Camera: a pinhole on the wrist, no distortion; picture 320 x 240 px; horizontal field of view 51.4 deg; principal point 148.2 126.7 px. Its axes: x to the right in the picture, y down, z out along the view. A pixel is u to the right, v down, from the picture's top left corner.
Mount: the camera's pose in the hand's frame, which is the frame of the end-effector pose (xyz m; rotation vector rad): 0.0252 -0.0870 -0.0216 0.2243 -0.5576 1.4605
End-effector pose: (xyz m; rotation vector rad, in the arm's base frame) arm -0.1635 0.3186 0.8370 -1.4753 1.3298 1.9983
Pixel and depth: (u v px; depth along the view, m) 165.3 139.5 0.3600
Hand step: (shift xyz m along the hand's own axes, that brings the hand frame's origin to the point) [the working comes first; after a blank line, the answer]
In the camera's frame: 0.0185 0.0139 0.3600

-0.0675 -0.2389 0.2922
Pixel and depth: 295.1 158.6 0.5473
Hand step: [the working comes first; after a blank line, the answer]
In the camera's frame: 0.2418 0.0525 0.5473

-0.1439 -0.1274 0.5533
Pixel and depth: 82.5 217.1 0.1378
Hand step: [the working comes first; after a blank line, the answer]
In the camera's frame: -0.0272 0.0375 0.1378

-0.0421 -0.1714 0.0758
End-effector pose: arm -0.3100 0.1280 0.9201 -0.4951 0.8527 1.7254
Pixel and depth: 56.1 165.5 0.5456
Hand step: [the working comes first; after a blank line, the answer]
In the camera's frame: -0.1511 0.0637 0.5456

-0.1590 -0.4688 0.3590
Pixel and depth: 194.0 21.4 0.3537
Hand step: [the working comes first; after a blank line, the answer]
In the camera's frame: 0.0487 -0.1120 0.3537

0.0570 -0.2242 0.3251
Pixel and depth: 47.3 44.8 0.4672
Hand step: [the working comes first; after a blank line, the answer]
In the camera's frame: -0.1418 -0.1151 0.4672

0.0327 -0.4446 0.3301
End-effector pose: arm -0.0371 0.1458 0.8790 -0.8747 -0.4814 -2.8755
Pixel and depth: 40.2 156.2 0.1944
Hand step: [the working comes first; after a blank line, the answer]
In the camera's frame: -0.0632 0.0172 0.1944

-0.0353 -0.2318 0.1105
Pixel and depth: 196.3 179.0 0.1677
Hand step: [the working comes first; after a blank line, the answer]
In the camera's frame: 0.0243 0.0264 0.1677

-0.0372 -0.1417 0.1284
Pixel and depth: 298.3 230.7 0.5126
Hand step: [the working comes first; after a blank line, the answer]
In the camera's frame: 0.2314 0.1604 0.5126

-0.2415 -0.1075 0.4985
